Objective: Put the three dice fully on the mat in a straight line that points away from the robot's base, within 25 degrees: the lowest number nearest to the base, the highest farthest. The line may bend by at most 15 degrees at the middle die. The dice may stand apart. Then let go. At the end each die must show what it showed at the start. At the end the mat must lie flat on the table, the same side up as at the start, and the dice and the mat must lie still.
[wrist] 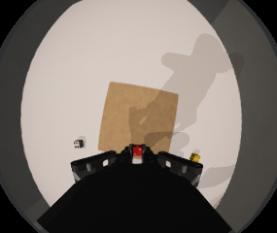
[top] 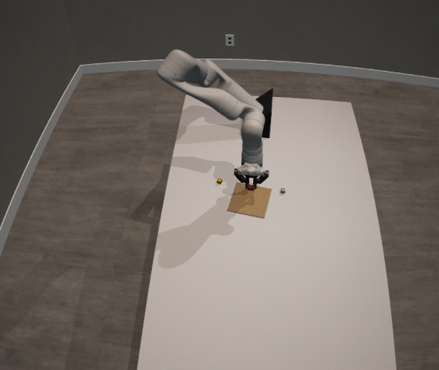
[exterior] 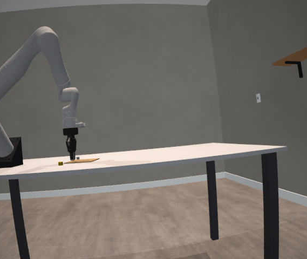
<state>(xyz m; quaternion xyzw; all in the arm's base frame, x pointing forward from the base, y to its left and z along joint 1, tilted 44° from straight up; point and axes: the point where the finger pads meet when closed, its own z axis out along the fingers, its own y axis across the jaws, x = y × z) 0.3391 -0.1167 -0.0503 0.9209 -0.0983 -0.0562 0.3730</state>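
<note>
Right now my hand is 10 mm above the red die. Also, from my hand: yellow die: 50 mm behind, 120 mm to the right, 20 mm below; square mat: 50 mm ahead, 10 mm to the right, 30 mm below; white die: 20 mm ahead, 120 mm to the left, 20 mm below.
</note>
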